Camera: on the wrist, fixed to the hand. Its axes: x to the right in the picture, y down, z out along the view.
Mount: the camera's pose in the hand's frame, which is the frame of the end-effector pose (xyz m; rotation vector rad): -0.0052 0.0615 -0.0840 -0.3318 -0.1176 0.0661
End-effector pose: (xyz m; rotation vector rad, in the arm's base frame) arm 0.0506 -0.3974 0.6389 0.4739 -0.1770 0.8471
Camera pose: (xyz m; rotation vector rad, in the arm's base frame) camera -0.0022 -0.3267 0.5835 0.2069 -0.4361 0.8354
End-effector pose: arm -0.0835 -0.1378 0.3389 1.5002 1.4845 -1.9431
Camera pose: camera 0.0093 -0.0969 0.3148 1.2522 1.5895 -1.6200
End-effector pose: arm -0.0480 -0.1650 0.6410 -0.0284 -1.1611 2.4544
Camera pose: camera -0.0494 -0.1398 0.5399 -0.0202 -1.6322 2.3173
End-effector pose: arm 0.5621 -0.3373 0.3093 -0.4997 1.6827 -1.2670
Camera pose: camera 0.5054 -0.2663 0.2583 -0.6954 1.8012 -0.8957
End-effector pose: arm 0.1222 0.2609 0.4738 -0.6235 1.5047 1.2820
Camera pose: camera 0.0405 0.2002 0.4960 -0.7012 1.2349 1.6088
